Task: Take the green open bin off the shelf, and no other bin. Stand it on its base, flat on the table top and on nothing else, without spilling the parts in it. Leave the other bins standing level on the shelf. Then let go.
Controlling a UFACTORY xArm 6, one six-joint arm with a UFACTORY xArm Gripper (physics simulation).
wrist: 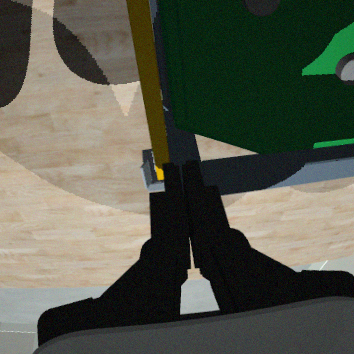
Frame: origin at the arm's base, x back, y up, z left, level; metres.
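Where they show: gripper, between the fingertips: (180, 184).
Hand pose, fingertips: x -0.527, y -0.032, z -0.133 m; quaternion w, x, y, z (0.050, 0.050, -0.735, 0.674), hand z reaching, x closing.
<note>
Things, the pixels of their top centre, and the offset from my fingertips. "*": a spot on its surface instead. Level surfaces: height alone.
- green open bin, centre of its top: (336, 71) dx -0.080, dy -0.029, dz +0.052 m
- dark round part, a spot on its surface: (262, 5) * dx -0.056, dy -0.091, dz +0.068 m
- light grey round part, a spot on its surface: (348, 70) * dx -0.141, dy -0.091, dz +0.032 m
- grey shelf frame, a spot on its surface: (240, 175) * dx -0.042, dy -0.025, dz -0.018 m
- yellow bar, a spot on its surface: (149, 85) * dx +0.015, dy -0.045, dz +0.029 m
- grey bracket, a spot on its surface: (148, 177) * dx +0.014, dy -0.044, dz -0.039 m
- wooden table top, height of its surface: dy -0.110 m
The green open bin (240, 90) fills the upper right of the wrist view, seen from above and mostly in shadow. A dark round part (262, 5) and a light grey round part (348, 70) lie in it. It sits within the grey shelf frame (240, 175). Part of the bin is cut off by the view's edge. My gripper (180, 184) is shut and empty, with its fingertips together. In the view the tips overlap the shelf's near left corner, outside the bin. Their height above the frame cannot be told.
A yellow bar (149, 85) runs along the shelf's left side and ends at a grey bracket (148, 177) beside my fingertips. The wooden table top (65, 225) shows left of and below the shelf, with dark shadows at upper left. A pale grey surface (17, 310) lies past the table's edge.
</note>
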